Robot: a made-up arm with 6 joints.
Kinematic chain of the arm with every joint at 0, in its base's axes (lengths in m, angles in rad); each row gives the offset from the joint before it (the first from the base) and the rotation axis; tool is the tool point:
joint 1: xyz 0 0 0.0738 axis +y
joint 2: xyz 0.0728 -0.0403 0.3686 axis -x
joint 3: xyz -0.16 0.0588 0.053 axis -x
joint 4: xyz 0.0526 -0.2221 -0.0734 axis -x
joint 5: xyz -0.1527 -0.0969 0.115 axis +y
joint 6: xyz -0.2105 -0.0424 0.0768 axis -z
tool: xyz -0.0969 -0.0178 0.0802
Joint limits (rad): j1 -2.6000..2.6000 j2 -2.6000..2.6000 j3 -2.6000..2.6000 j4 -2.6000..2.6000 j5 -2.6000..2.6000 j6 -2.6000..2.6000
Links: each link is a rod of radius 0.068 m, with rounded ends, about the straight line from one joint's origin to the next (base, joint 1, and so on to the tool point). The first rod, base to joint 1, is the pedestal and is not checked.
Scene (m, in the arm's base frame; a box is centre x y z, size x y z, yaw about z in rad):
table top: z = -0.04
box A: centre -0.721 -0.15 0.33 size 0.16 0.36 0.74 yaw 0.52
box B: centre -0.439 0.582 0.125 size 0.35 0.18 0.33 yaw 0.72
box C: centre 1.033 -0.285 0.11 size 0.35 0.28 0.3 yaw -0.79
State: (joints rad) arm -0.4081 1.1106 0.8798 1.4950 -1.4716 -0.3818
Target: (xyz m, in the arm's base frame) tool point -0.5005 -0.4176 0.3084
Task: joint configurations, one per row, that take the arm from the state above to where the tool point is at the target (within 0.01 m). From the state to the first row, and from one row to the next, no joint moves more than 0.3 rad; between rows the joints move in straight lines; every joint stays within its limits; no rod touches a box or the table.
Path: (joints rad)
1: -0.1985 0.9943 0.6281 1.4986 -1.4257 -0.3413
2: 0.0111 0.8779 0.3765 1.5022 -1.3798 -0.3008
3: 0.2207 0.7616 0.1248 1.5058 -1.3339 -0.2604
4: 0.4303 0.6452 -0.1268 1.5094 -1.2880 -0.2199
5: 0.1321 0.5270 -0.1884 1.4478 -1.3843 -0.1766
6: -0.1661 0.4088 -0.2499 1.3861 -1.4805 -0.1333
7: -0.4643 0.2906 -0.3115 1.3245 -1.5768 -0.0900

